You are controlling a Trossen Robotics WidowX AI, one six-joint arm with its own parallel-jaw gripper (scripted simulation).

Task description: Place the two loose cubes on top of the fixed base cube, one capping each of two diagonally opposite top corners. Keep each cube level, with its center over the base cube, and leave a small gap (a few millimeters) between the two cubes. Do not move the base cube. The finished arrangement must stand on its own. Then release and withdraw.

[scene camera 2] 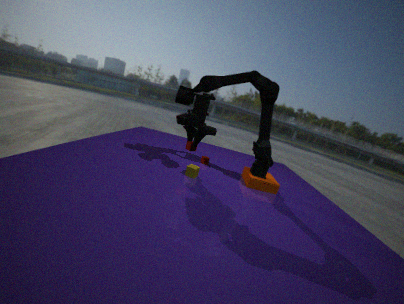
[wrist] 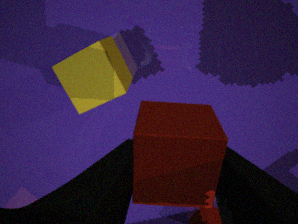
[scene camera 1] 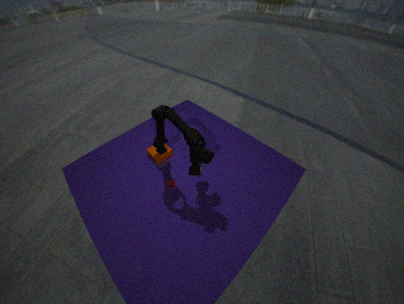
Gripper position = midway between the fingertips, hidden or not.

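Observation:
There is a yellow base cube (wrist: 96,74) here, and a red cube (wrist: 178,149) as well. The red cube is the one being carried by my gripper (scene camera 2: 191,145), and I can see that gripper in the wrist view too, at (wrist: 175,151).

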